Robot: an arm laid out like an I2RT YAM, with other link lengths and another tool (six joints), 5 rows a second.
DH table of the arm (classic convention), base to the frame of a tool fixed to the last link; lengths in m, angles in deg. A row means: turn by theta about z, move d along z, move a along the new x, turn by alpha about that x. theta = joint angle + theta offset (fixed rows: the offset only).
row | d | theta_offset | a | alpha
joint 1 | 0.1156 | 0 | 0.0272 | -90
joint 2 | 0 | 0 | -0.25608 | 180
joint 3 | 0 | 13.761 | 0.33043 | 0
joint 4 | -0.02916 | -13.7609 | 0.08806 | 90
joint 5 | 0 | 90 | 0 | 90
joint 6 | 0.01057 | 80.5 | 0.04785 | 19.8
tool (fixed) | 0.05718 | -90 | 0 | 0
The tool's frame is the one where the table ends.
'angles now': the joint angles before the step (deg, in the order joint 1, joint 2, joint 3, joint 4, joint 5, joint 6). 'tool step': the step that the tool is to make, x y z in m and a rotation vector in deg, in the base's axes. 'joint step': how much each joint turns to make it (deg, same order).
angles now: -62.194, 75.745, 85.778, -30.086, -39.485, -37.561
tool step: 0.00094, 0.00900, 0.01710, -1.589, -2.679, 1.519
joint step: 0.328, -1.465, 0.458, 1.727, -1.639, 1.530
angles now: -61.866, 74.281, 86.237, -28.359, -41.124, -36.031
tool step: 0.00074, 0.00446, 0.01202, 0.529, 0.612, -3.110
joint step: 1.159, 0.809, 3.146, -2.338, 4.175, 1.203
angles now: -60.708, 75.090, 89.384, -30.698, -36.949, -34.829
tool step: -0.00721, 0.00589, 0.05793, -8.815, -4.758, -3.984
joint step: 0.328, -0.044, 5.879, 4.547, 4.261, 0.787
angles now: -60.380, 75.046, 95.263, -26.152, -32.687, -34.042
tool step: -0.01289, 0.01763, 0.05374, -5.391, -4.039, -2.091
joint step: 0.000, 0.198, 7.499, -0.044, 2.054, 1.092
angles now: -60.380, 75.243, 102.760, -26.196, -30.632, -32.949
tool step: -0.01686, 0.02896, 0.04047, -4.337, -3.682, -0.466
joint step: 0.001, -2.097, 4.178, -0.088, 0.547, 1.179
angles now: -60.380, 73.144, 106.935, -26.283, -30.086, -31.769
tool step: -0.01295, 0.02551, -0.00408, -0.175, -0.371, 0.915
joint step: 0.000, -5.880, -4.963, -0.371, -0.874, 0.415
